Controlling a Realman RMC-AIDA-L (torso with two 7-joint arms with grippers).
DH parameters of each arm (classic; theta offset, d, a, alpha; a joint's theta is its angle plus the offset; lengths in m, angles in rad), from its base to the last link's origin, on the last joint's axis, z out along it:
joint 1: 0 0.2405 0 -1.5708
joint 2: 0 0 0 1.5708
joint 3: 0 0.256 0 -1.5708
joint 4: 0 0 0 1.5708
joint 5: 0 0.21 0 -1.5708
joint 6: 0 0 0 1.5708
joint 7: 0 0.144 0 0
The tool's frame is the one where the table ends.
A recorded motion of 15 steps. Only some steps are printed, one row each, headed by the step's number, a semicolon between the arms.
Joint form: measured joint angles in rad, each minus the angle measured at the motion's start. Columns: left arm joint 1, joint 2, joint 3, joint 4, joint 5, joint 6, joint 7; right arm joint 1, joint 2, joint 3, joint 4, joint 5, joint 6, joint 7.
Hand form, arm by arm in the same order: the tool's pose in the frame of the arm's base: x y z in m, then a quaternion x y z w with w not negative. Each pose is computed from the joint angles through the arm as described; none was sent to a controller.
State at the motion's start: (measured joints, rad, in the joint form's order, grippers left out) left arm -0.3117 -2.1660 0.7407 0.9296 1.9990 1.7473 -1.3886; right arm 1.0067 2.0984 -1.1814 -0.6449 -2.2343 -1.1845 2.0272
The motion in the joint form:
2: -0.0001 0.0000 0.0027 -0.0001 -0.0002 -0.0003 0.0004; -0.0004 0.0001 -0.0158 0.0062 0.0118 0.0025 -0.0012
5: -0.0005 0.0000 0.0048 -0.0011 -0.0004 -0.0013 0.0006; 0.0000 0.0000 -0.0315 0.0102 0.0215 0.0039 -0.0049
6: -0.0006 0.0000 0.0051 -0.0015 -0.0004 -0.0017 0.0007; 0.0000 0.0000 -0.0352 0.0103 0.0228 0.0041 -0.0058
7: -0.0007 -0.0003 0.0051 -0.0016 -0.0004 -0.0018 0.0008; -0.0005 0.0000 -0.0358 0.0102 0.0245 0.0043 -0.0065
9: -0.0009 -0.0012 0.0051 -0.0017 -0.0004 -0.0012 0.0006; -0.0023 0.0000 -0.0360 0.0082 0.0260 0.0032 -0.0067
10: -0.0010 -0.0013 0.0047 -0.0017 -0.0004 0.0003 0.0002; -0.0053 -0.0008 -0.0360 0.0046 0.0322 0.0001 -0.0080
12: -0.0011 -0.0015 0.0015 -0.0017 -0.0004 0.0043 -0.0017; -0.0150 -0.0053 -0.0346 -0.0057 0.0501 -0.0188 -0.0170
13: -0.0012 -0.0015 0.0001 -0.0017 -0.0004 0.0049 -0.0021; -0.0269 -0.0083 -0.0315 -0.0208 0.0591 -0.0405 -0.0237
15: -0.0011 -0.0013 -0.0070 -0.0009 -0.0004 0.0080 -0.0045; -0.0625 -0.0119 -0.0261 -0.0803 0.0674 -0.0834 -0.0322
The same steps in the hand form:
2: -0.2712 0.2674 0.0051 -0.94504 -0.19388 -0.24358 0.09985; 0.1156 0.4165 -0.0756 -0.97620 0.19804 -0.00182 0.08840
5: -0.2710 0.2675 0.0046 -0.94522 -0.19369 -0.24333 0.09918; 0.1154 0.4149 -0.0778 -0.97721 0.19463 -0.00405 0.08458
6: -0.2710 0.2675 0.0045 -0.94523 -0.19374 -0.24329 0.09912; 0.1154 0.4146 -0.0782 -0.97751 0.19340 -0.00489 0.08393
7: -0.2710 0.2675 0.0044 -0.94520 -0.19372 -0.24341 0.09907; 0.1153 0.4145 -0.0782 -0.97754 0.19335 -0.00434 0.08376
9: -0.2707 0.2674 0.0041 -0.94512 -0.19375 -0.24394 0.09851; 0.1155 0.4143 -0.0781 -0.97752 0.19355 -0.00356 0.08352
10: -0.2705 0.2673 0.0041 -0.94507 -0.19378 -0.24435 0.09792; 0.1152 0.4140 -0.0774 -0.97753 0.19397 -0.00072 0.08256
12: -0.2704 0.2669 0.0045 -0.94458 -0.19471 -0.24579 0.09717; 0.1154 0.4124 -0.0746 -0.97811 0.19349 0.00614 0.07625
13: -0.2705 0.2669 0.0047 -0.94439 -0.19503 -0.24616 0.09743; 0.1164 0.4105 -0.0716 -0.97874 0.19236 0.01039 0.07042
15: -0.2709 0.2669 0.0059 -0.94344 -0.19678 -0.24780 0.09897; 0.1178 0.4070 -0.0628 -0.98036 0.18473 0.01900 0.06641

